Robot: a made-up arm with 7 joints.
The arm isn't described. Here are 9 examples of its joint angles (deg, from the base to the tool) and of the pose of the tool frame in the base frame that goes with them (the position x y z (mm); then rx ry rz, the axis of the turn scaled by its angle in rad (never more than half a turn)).
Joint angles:
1: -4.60 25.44 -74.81 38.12 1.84 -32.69 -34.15
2: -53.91 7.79 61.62 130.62 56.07 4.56 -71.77
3: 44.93 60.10 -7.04 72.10 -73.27 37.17 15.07
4: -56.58 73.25 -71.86 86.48 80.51 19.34 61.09
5: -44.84 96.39 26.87 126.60 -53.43 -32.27 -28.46
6: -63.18 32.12 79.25 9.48 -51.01 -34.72 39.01
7: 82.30 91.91 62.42 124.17 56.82 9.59 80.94
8: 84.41 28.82 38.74 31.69 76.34 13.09 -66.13
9: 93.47 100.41 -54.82 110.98 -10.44 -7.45 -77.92
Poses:
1: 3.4 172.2 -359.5 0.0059 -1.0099 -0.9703
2: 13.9 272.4 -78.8 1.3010 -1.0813 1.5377
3: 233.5 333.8 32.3 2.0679 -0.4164 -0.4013
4: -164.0 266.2 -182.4 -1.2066 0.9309 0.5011
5: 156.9 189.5 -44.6 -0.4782 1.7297 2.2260
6: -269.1 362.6 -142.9 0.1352 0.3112 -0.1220
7: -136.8 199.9 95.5 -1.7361 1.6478 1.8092
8: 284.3 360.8 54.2 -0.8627 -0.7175 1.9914
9: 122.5 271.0 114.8 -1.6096 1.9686 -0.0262
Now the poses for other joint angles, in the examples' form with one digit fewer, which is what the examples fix.
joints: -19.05 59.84 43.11 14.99 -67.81 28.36 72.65
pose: -16 476 -162 0.125 0.798 0.144
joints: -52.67 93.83 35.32 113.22 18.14 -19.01 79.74
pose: 180 231 -50 -0.520 -0.253 -2.215
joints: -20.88 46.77 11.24 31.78 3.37 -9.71 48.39
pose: 15 404 -248 -0.034 -0.310 -0.362
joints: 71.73 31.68 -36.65 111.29 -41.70 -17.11 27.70
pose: 192 97 94 -1.284 1.954 1.808
